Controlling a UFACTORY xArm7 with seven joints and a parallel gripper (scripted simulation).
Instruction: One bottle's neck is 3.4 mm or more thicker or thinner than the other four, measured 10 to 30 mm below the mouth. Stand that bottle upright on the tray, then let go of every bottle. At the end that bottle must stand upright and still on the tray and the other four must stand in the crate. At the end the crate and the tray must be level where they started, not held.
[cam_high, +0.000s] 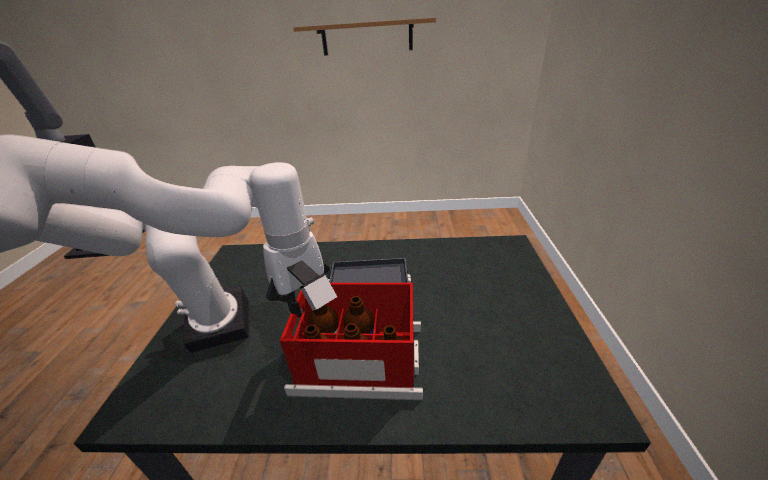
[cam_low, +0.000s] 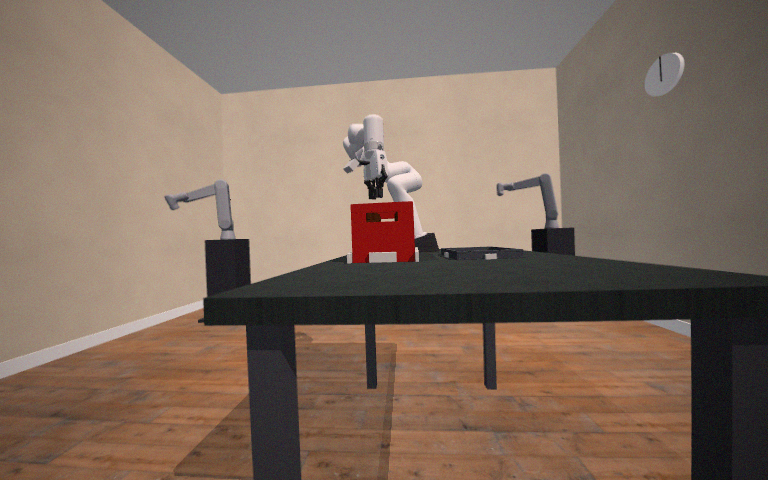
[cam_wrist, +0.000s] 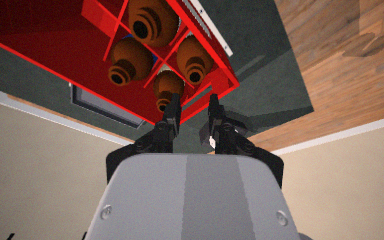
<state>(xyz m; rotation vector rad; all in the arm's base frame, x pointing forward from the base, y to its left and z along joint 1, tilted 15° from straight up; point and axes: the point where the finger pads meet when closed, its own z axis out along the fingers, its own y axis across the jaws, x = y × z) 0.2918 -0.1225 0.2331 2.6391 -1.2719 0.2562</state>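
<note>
The crate is 160 mm below my hand, 90 mm ahead of it and 40 mm to the left of it. The rest, counted from my hand: tray: 330 mm to the left, 230 mm below, 120 mm ahead.
</note>
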